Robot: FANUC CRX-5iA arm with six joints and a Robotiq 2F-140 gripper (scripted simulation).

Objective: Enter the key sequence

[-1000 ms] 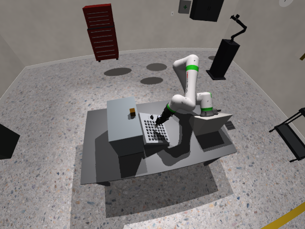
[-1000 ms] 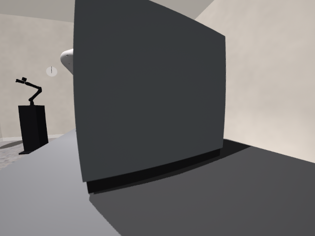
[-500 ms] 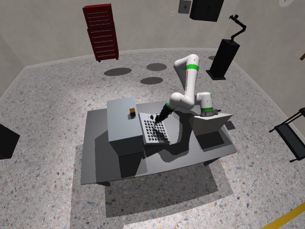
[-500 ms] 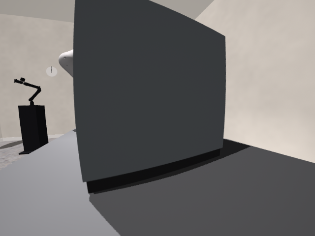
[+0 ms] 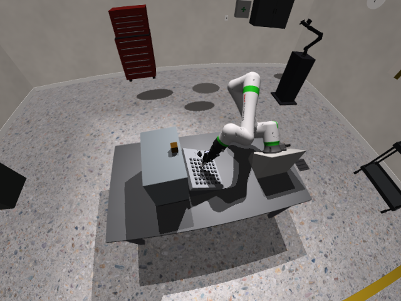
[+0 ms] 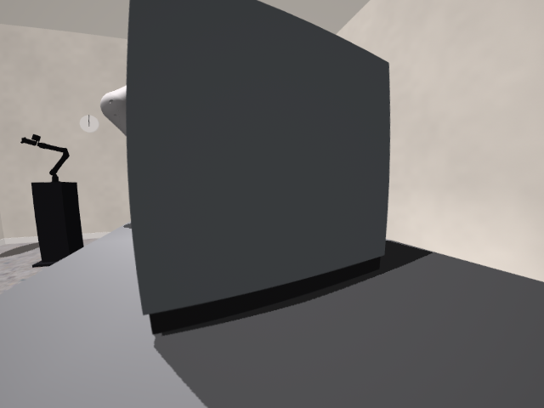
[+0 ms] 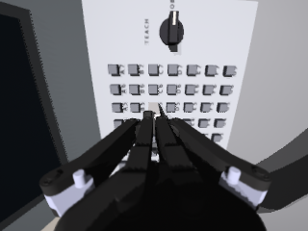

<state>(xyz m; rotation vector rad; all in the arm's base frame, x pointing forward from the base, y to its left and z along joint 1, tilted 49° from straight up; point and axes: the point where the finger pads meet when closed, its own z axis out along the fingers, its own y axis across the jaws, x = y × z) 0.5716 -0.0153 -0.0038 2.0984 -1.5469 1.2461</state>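
My gripper is now 1 cm past the key, 7 cm to the right of it and 6 cm above it. Also, from my hand: white keypad panel (2 cm ahead, 1 cm to the right, 10 cm below); black selector knob (13 cm to the right, 5 cm below).
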